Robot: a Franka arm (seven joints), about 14 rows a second.
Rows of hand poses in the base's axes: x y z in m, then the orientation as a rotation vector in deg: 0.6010, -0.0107, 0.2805, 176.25, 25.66, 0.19; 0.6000, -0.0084, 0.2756, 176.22, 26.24, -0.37; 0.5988, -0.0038, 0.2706, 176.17, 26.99, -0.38; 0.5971, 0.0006, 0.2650, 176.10, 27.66, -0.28; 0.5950, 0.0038, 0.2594, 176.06, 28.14, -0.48; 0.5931, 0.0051, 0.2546, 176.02, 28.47, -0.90; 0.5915, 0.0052, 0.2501, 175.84, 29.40, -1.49; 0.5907, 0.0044, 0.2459, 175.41, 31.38, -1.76; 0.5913, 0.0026, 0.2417, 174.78, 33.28, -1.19; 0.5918, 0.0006, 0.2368, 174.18, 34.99, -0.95; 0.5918, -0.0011, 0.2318, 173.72, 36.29, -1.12; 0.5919, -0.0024, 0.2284, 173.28, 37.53, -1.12; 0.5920, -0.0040, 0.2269, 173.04, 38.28, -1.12; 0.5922, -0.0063, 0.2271, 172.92, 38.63, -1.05; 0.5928, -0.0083, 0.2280, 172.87, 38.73, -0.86
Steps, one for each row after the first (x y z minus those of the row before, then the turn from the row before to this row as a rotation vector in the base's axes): -0.0010, 0.0023, -0.0049, 0.00, 0.37, 0.37; -0.0012, 0.0046, -0.0050, 0.06, 0.02, 0.48; -0.0017, 0.0044, -0.0056, 0.04, -0.05, 0.43; -0.0021, 0.0032, -0.0056, 0.02, 0.14, 0.31; -0.0019, 0.0013, -0.0048, -0.03, 0.27, 0.21; -0.0016, 0.0001, -0.0045, -0.08, 0.38, 0.60; -0.0008, -0.0008, -0.0042, -0.10, 0.18, 1.30; 0.0006, -0.0018, -0.0042, -0.20, -0.39, 1.28; 0.0005, -0.0020, -0.0049, -0.23, -0.18, 1.16; 0.0000, -0.0017, -0.0050, -0.21, 0.09, 0.88; 0.0001, -0.0013, -0.0034, -0.17, -0.02, 0.84; 0.0001, -0.0016, -0.0015, -0.07, 0.00, 0.51; 0.0002, -0.0023, 0.0002, -0.03, -0.05, 0.24; 0.0006, -0.0020, 0.0009, 0.00, -0.12, 0.07
